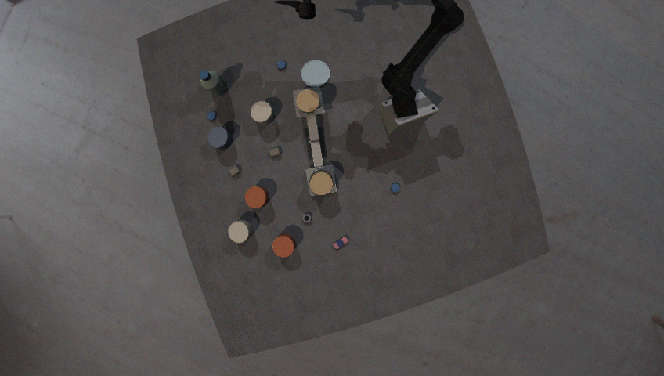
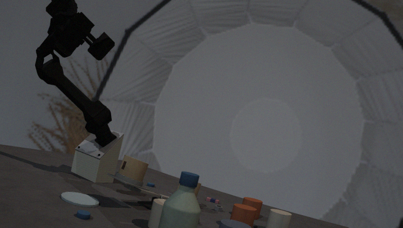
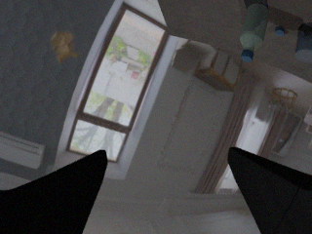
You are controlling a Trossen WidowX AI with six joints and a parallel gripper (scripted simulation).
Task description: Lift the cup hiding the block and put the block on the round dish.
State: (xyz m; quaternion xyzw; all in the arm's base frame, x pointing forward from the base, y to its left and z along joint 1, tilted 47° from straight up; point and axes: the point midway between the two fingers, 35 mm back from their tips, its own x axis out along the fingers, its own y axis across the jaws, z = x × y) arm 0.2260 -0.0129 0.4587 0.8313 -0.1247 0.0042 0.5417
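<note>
Now: gripper tip 2 cm past the grey-green block, 51 cm to the right of it and 36 cm above it. Round my gripper tip: nut 6 cm ahead, 62 cm to the left, 40 cm below; round dish 7 cm behind, 14 cm to the left, 40 cm below; green bottle 28 cm ahead, 11 cm to the left, 29 cm below.
</note>
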